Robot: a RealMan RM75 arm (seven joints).
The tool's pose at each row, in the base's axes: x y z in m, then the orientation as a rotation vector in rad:
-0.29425, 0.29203, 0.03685, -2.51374, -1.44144, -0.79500
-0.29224, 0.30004, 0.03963, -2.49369, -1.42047, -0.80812
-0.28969, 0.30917, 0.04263, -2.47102, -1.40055, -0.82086
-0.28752, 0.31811, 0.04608, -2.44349, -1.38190, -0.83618
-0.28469, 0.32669, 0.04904, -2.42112, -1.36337, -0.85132
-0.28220, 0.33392, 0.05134, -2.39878, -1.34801, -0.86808
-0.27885, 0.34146, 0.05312, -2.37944, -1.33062, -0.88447
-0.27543, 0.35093, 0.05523, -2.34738, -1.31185, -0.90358
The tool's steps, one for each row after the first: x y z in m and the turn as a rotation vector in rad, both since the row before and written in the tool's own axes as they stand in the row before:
0.00833, -0.00220, 0.00133, 0.01160, 0.02248, 0.01057
0.00944, -0.00240, 0.00199, 0.01324, 0.02359, 0.00964
0.00932, -0.00263, 0.00165, 0.01486, 0.02720, 0.00791
0.00898, -0.00197, 0.00243, 0.01096, 0.02433, 0.00832
0.00743, -0.00163, 0.00244, 0.00930, 0.02422, 0.00583
0.00759, -0.00112, 0.00352, 0.00740, 0.02303, 0.00753
0.00903, -0.00212, 0.00445, 0.01493, 0.03187, 0.00682

